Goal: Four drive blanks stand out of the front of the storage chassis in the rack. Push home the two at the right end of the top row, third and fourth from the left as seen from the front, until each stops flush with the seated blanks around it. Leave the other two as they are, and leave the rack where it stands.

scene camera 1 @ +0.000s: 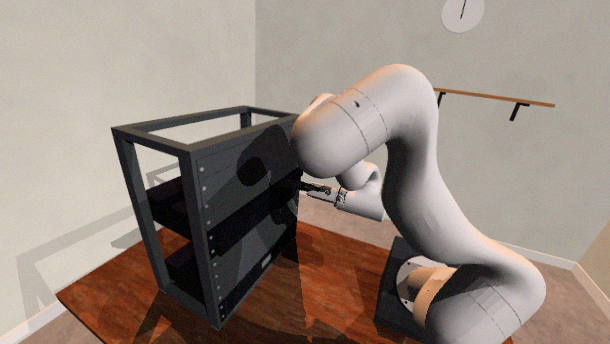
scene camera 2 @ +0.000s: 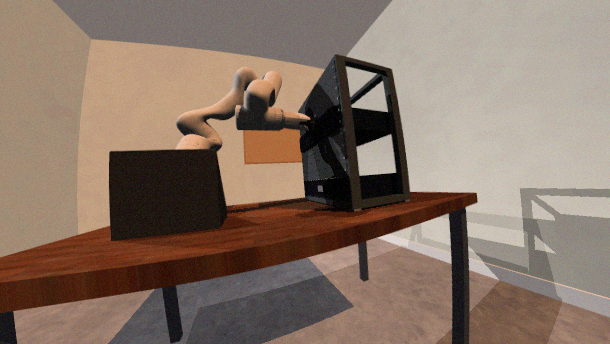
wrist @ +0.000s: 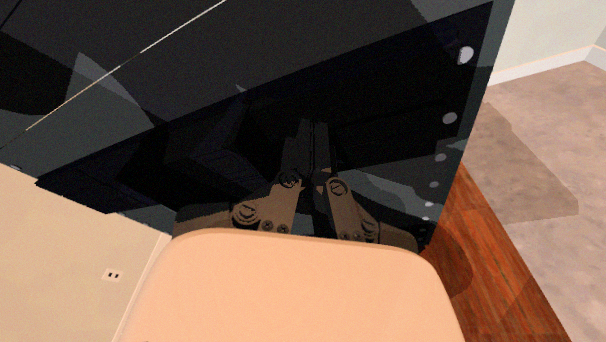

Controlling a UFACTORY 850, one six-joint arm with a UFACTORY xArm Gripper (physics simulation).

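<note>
The open-sided rack point(scene camera 1: 192, 200) point(scene camera 2: 352, 150) point(wrist: 501, 30) stands upright on the table. The black storage chassis point(scene camera 1: 240, 227) point(wrist: 400, 107) crosses its front as a dark band at mid height. The front lies in deep shadow, and I cannot tell the separate drive blanks apart or how far each stands out. My gripper point(scene camera 1: 299, 186) point(scene camera 2: 309, 120) point(wrist: 308, 137) is shut, with nothing between its fingers. Its tips are at the chassis front, toward the far end of the band in the scene camera 1 view. The dark fingertips blend into the front; contact is hard to judge.
Grey panels lie above and below the chassis. A lower unit with a pale label point(scene camera 1: 266, 261) point(scene camera 2: 320, 188) sits near the rack's foot. The arm's dark base block point(scene camera 1: 387, 300) point(scene camera 2: 165, 195) stands on the wooden table point(scene camera 1: 330, 280) point(scene camera 2: 280, 240) in front of the rack.
</note>
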